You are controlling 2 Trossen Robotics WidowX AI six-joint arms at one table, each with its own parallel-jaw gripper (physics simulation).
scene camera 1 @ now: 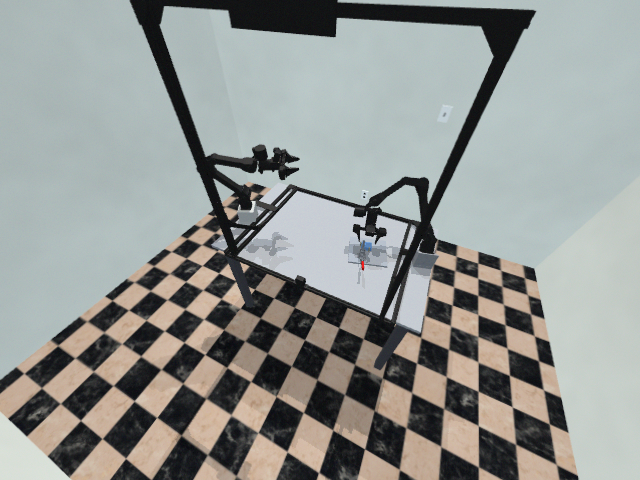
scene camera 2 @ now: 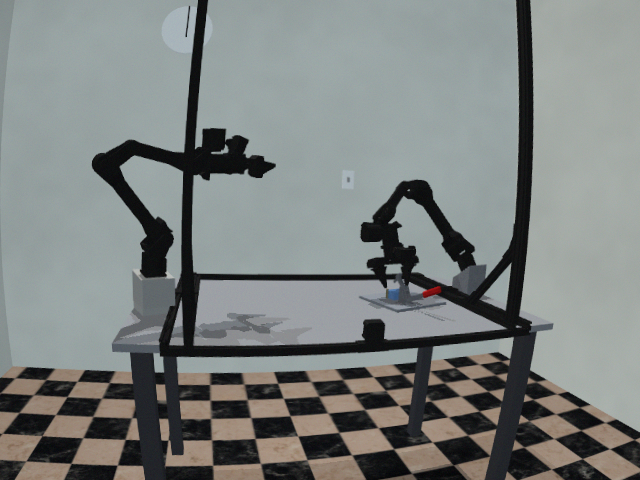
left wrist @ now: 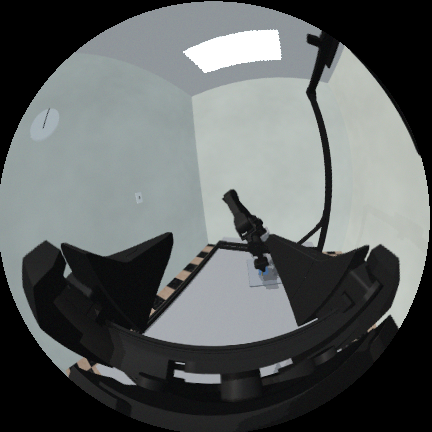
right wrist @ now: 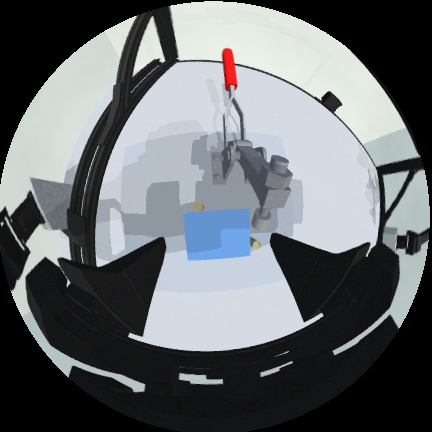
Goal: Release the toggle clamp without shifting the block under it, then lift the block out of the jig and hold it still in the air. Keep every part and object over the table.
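Frame: origin at the left arm's base, x left, y back, z up, level; centimetres.
Seen in the pictures: left gripper, fingertip midpoint: [scene camera 1: 299,163] [scene camera 2: 267,164] [left wrist: 221,238]; right gripper, fingertip midpoint: [scene camera 1: 367,243] [scene camera 2: 396,287] [right wrist: 219,240]; left arm's base at its link origin: [scene camera 1: 246,206] [scene camera 2: 153,273]; right arm's base at its link origin: [scene camera 1: 426,252] [scene camera 2: 469,270] [left wrist: 262,232].
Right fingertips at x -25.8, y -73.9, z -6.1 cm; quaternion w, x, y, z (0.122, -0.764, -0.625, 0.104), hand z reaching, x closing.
Pixels of each thing's top centre, then the offset from my right fingertips to it. "spot": a spot on its surface instead. Level surfaces: height alone.
- blue block at its top centre: [right wrist: 217,234] [scene camera 2: 396,290] [scene camera 1: 366,244] dx -0.3, dy +0.0, dz -1.2 cm
- jig plate at a spot on its surface: [right wrist: 225,280] spot: dx +6.0, dy -0.2, dz -3.7 cm
- grey toggle clamp at its top centre: [right wrist: 248,69] [scene camera 2: 416,277] [scene camera 1: 363,251] dx -11.2, dy +4.3, dz +5.7 cm
- white table at its surface level: dz -4.5 cm
- small black box at a spot on its surface: [scene camera 2: 373,330] [scene camera 1: 298,281] spot: dx -26.0, dy +38.9, dz -1.0 cm
The blue block [scene camera 1: 368,246] [scene camera 2: 392,294] [left wrist: 263,271] [right wrist: 217,245] sits on the jig plate [scene camera 2: 372,299] [right wrist: 225,280] beside two brass pins [right wrist: 198,206] [right wrist: 255,244]. The grey toggle clamp [scene camera 2: 403,292] [right wrist: 250,160] has its arm raised, its tip off the block's top face in the right wrist view. Its red handle [scene camera 1: 362,265] [scene camera 2: 431,291] [right wrist: 229,70] points away from the block. My right gripper [scene camera 1: 368,241] [scene camera 2: 395,285] [right wrist: 219,240] is open and empty, pointing down just above the block, one finger toward each side. My left gripper [scene camera 1: 298,164] [scene camera 2: 273,166] [left wrist: 221,238] is open and empty, high above the table's left part.
The white table [scene camera 1: 310,227] [scene camera 2: 289,310] has a black frame rail [scene camera 2: 289,350] around it, with tall black posts [scene camera 2: 524,155] [scene camera 1: 175,98]. A small black box [scene camera 1: 299,281] [scene camera 2: 373,330] stands on the front rail. The raised clamp arm stands close to the right gripper's fingers.
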